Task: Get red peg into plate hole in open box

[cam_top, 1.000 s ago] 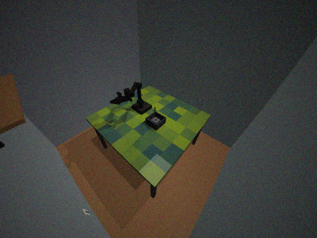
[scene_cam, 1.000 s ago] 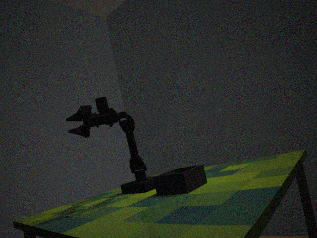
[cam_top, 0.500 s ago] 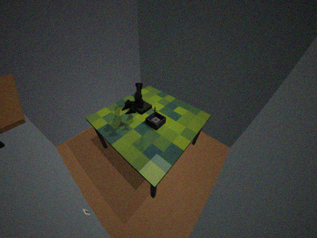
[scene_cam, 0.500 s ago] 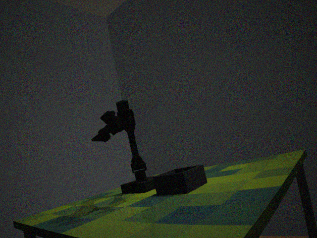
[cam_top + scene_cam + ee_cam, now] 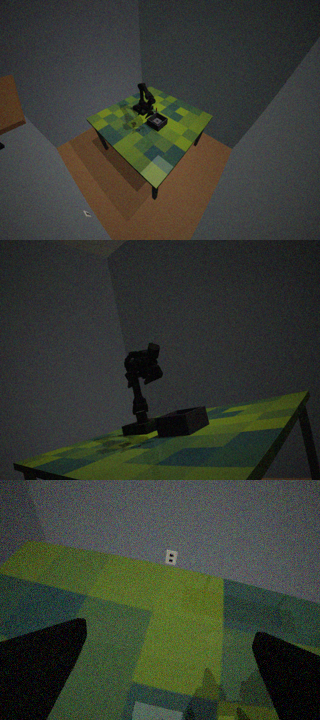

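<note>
Right now the red peg is 14 cm behind my gripper tip, 42 cm to the left of it and 23 cm below it. The rest, counted from my gripper tip: grey plate 3 cm ahead, 24 cm to the left, 22 cm below; dark box 3 cm ahead, 24 cm to the left, 24 cm below.
</note>
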